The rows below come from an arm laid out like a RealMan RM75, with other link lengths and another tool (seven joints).
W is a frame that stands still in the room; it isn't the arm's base.
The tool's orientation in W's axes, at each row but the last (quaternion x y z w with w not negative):
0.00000 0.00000 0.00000 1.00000
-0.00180 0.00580 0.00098 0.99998
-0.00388 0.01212 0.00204 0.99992
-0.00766 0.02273 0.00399 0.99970
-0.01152 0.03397 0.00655 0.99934
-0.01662 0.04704 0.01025 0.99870
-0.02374 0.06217 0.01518 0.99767
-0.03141 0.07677 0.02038 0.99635
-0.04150 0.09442 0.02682 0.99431
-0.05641 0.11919 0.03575 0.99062
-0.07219 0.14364 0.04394 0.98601
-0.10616 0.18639 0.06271 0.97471
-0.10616 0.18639 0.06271 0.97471
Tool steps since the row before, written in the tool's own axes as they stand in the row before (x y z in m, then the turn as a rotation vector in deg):
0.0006 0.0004 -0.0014 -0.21 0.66 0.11
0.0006 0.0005 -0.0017 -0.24 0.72 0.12
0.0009 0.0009 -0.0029 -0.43 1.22 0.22
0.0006 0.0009 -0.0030 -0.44 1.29 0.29
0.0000 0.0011 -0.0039 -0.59 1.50 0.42
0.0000 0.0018 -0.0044 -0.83 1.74 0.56
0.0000 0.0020 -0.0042 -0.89 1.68 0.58
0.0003 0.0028 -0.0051 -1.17 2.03 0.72
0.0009 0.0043 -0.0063 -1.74 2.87 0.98
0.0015 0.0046 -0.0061 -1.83 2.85 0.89
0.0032 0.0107 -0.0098 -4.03 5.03 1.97
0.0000 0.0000 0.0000 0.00 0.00 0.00
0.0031 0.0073 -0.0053 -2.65 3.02 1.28
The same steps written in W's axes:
0.0006 0.0004 -0.0014 -0.21 0.66 0.11
0.0006 0.0005 -0.0017 -0.24 0.72 0.12
0.0008 0.0009 -0.0029 -0.43 1.22 0.22
0.0005 0.0009 -0.0030 -0.44 1.29 0.29
-0.0003 0.0010 -0.0039 -0.58 1.50 0.43
-0.0005 0.0016 -0.0044 -0.81 1.74 0.58
-0.0006 0.0018 -0.0043 -0.87 1.68 0.61
-0.0006 0.0025 -0.0052 -1.14 2.03 0.77
-0.0005 0.0038 -0.0067 -1.70 2.86 1.07
-0.0004 0.0039 -0.0067 -1.81 2.83 1.00
-0.0008 0.0092 -0.0116 -3.84 5.00 2.38
0.0000 0.0000 0.0000 0.00 0.00 0.00
-0.0002 0.0061 -0.0073 -2.49 3.00 1.61

